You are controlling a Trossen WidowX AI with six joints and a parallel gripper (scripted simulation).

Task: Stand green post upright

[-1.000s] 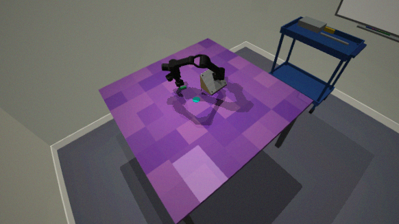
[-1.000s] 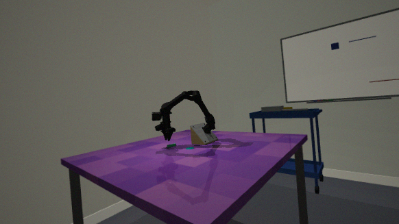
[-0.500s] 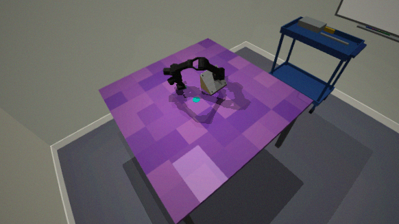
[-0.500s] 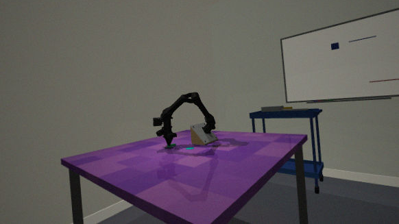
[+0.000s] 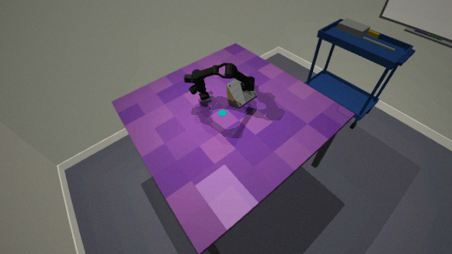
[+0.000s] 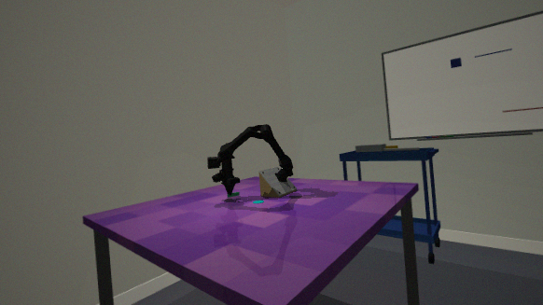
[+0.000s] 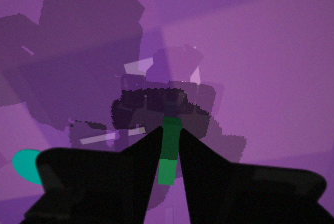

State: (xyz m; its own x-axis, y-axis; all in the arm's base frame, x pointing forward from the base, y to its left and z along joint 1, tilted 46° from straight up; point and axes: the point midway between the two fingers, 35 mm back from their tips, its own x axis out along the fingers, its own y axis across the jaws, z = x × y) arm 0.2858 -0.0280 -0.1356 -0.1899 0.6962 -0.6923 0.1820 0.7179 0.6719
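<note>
The cyan circle is 6 cm behind my gripper tip, 18 cm to the left of it and 3 cm below it. Round my gripper tip: green post: 2 cm behind.
</note>
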